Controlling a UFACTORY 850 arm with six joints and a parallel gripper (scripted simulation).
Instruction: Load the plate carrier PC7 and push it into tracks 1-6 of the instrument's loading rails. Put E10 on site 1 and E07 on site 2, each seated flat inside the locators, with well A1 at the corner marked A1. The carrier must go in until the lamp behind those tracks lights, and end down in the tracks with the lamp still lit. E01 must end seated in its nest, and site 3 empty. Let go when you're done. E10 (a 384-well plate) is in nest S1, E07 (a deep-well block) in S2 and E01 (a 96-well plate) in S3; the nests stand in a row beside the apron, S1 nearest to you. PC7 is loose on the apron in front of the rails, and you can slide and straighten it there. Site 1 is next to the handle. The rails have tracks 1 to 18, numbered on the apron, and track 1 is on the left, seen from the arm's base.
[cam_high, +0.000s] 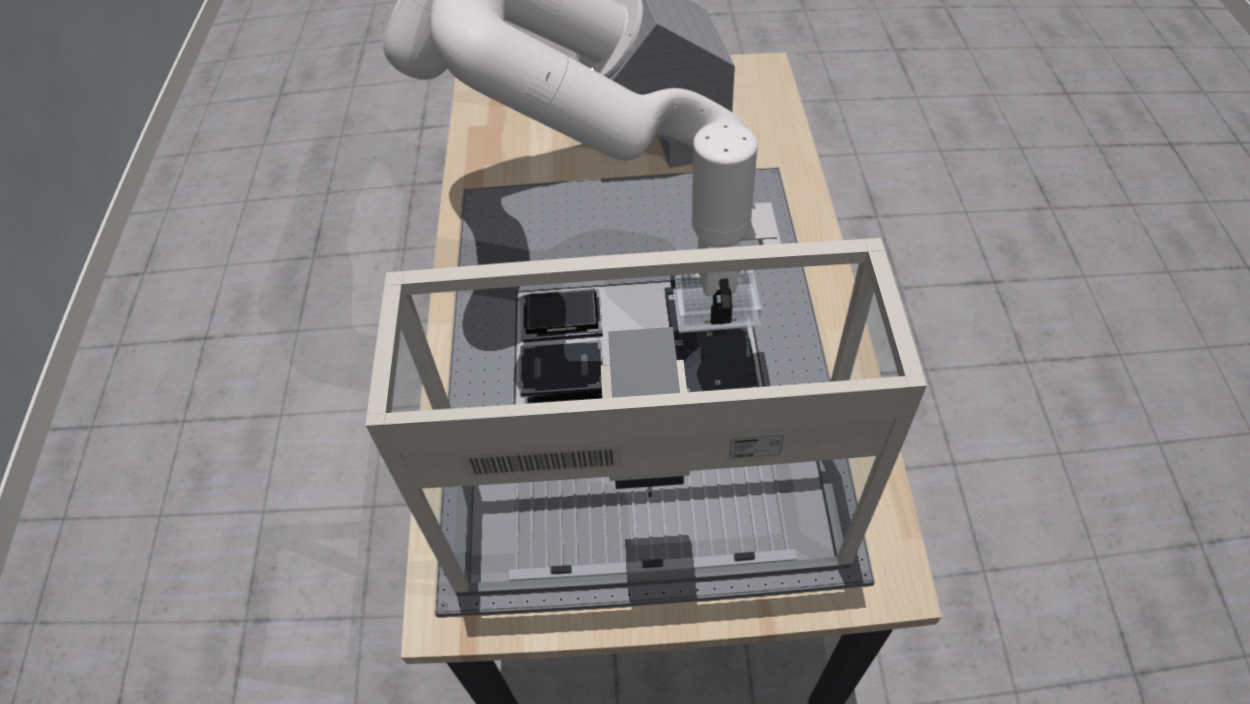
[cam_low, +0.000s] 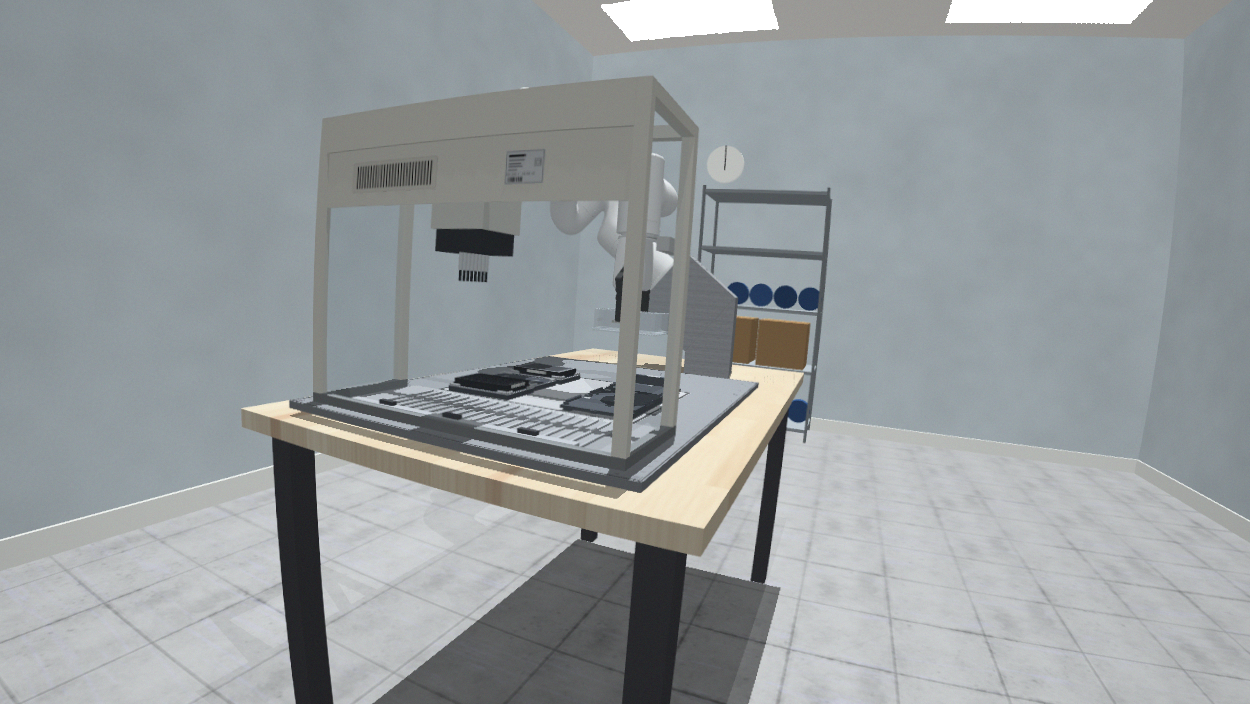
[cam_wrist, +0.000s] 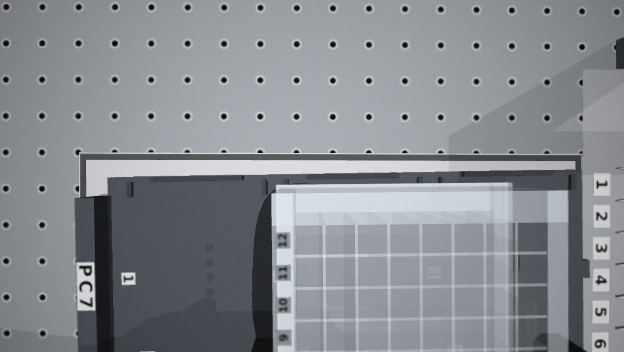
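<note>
Now: hand 1 cm past the dark plate carrier PC7 and 15 cm above it. Also, from my hand: clear deep-well block E07: 1 cm below; black 96-well plate E01: 10 cm ahead, 25 cm to the right, 15 cm below; nest S2: 1 cm behind, 26 cm to the right, 16 cm below.
</note>
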